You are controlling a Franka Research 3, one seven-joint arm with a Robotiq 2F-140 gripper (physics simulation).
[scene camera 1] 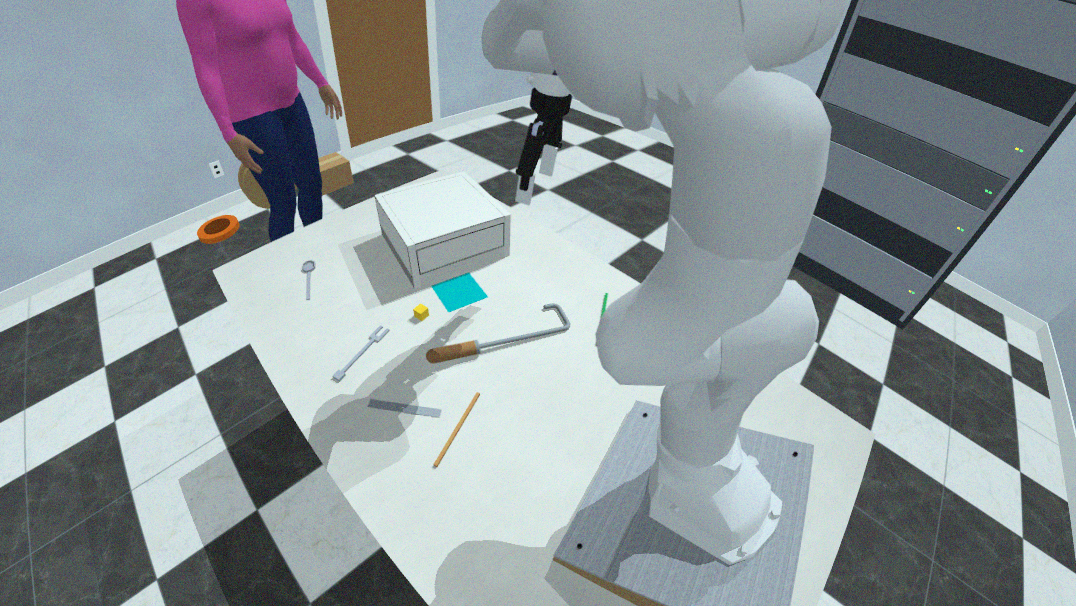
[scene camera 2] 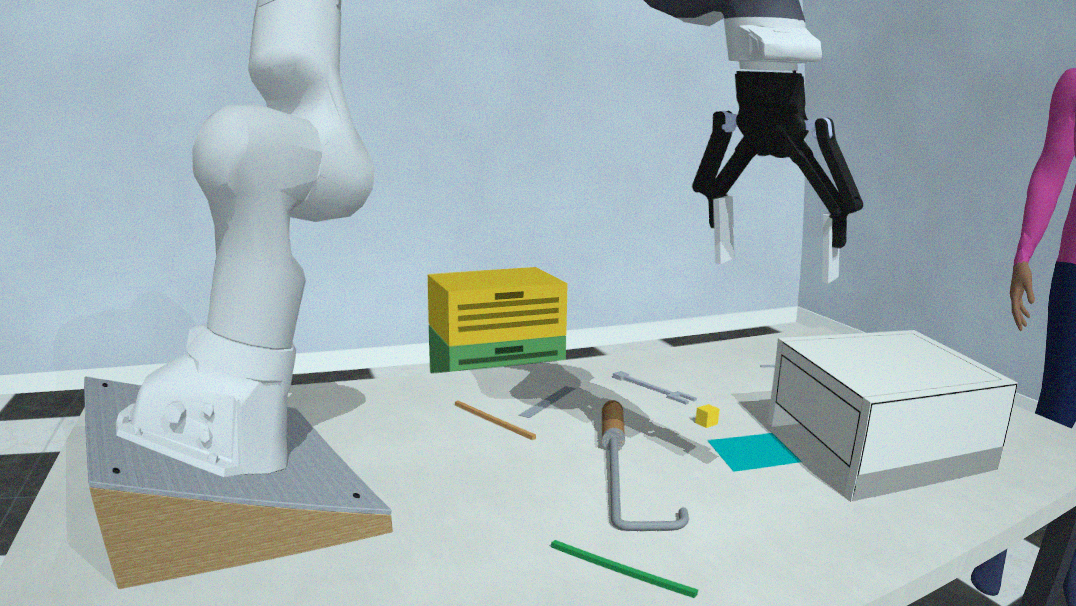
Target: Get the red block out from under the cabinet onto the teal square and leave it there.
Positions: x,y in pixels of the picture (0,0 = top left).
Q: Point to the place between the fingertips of my gripper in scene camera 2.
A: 776,269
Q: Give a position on a teal square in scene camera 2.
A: At 741,453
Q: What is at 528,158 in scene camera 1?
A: My gripper.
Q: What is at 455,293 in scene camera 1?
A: A teal square.
